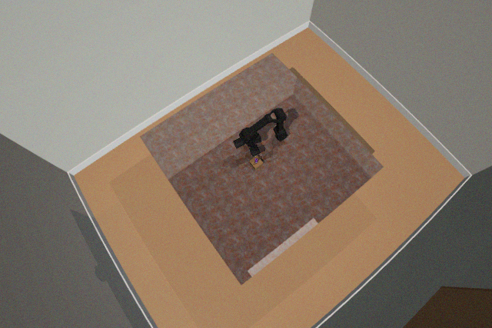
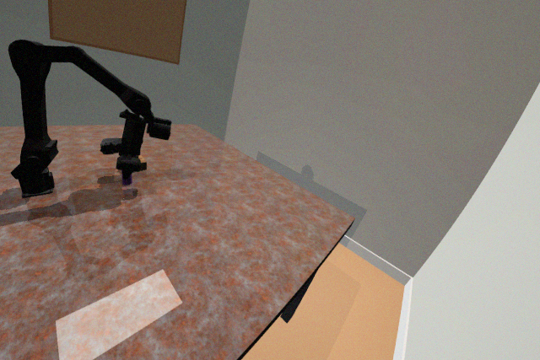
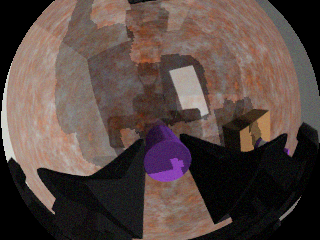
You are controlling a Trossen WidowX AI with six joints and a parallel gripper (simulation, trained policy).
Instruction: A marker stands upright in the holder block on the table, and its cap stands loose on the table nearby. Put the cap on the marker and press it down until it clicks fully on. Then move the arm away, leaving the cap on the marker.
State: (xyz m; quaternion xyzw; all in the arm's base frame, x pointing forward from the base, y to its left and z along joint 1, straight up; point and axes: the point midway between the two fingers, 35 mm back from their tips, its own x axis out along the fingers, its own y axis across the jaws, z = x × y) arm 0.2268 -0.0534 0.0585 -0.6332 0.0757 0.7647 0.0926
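Now: the purple marker 11 cm to the left of my gripper tip, 5 cm ahead of it and 5 cm above it. From my gripper tip the other things lie so: tan holder block 11 cm to the left, 5 cm ahead, 1 cm below; purple cap 1 cm ahead.
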